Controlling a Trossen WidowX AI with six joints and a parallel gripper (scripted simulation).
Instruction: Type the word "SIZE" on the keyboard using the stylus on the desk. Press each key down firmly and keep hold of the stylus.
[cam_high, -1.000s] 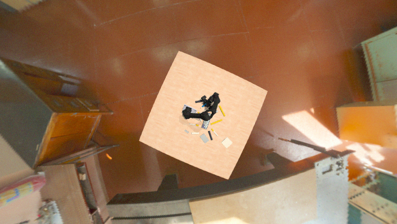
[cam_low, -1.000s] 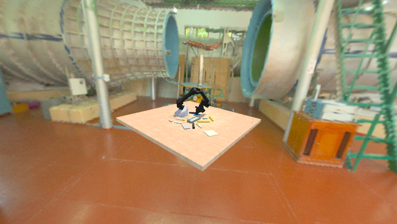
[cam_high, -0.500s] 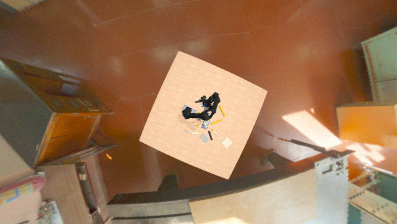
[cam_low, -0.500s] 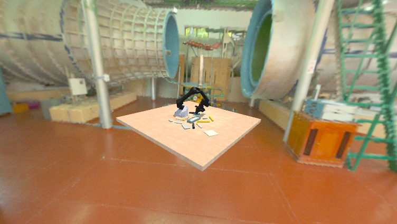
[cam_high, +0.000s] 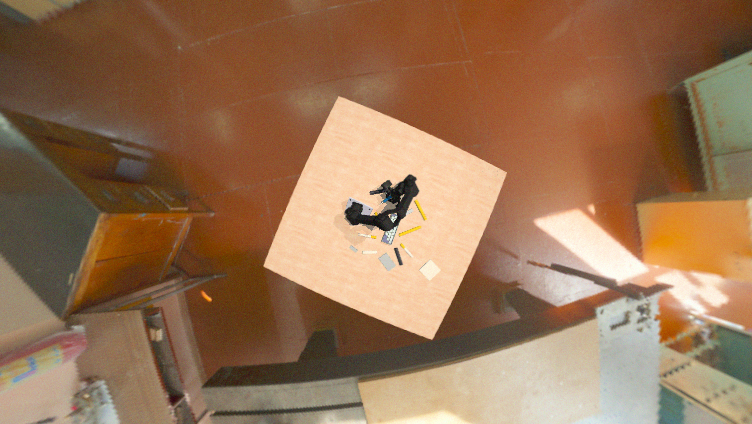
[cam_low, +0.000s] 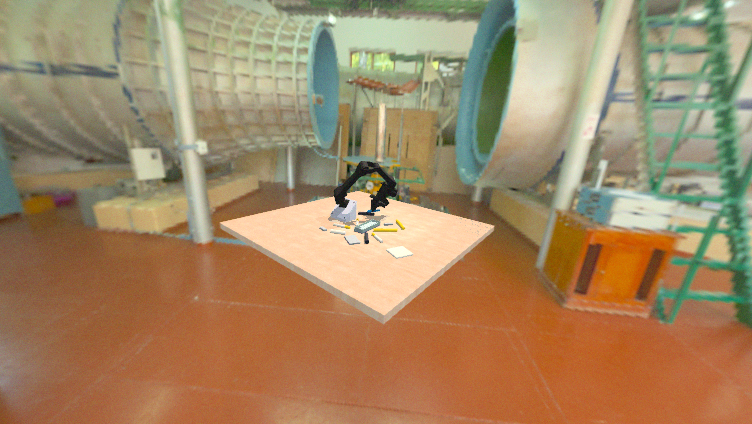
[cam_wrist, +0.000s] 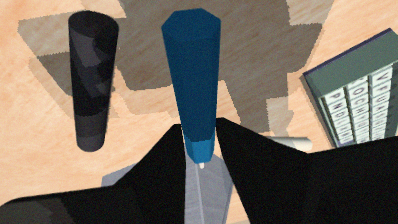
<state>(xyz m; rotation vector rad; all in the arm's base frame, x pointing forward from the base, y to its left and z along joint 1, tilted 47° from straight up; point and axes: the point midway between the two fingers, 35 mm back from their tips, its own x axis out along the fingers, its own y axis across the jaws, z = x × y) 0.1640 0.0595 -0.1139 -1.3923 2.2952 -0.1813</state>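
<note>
Now: gripper tip 1 cm past the blue stylus and 1 cm to the left of it. Also, from my gripper tip: grey block: 16 cm ahead, 3 cm to the right, 5 cm below; I key: 10 cm ahead, 22 cm to the right, 4 cm below; Z key: 11 cm ahead, 22 cm to the right, 4 cm below.
</note>
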